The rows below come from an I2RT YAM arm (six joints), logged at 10 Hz.
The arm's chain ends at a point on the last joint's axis. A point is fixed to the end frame.
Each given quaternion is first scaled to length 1.
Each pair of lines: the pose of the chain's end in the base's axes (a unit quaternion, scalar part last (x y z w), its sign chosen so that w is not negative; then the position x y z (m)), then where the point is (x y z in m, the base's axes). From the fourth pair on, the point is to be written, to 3 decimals.
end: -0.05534, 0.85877, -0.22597, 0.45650, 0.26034, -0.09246, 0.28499
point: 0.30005 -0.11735 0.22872
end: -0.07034, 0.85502, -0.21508, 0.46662, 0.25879, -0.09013, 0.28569
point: 0.30019 -0.11313 0.22983
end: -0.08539, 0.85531, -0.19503, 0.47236, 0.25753, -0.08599, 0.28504
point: 0.29995 -0.10583 0.22874
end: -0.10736, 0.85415, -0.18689, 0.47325, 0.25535, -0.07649, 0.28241
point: 0.298 -0.095 0.226
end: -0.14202, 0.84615, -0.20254, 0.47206, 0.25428, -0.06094, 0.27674
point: 0.298 -0.081 0.221
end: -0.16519, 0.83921, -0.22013, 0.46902, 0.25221, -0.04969, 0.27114
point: 0.296 -0.072 0.217
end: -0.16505, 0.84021, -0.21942, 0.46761, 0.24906, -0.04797, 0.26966
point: 0.293 -0.070 0.215
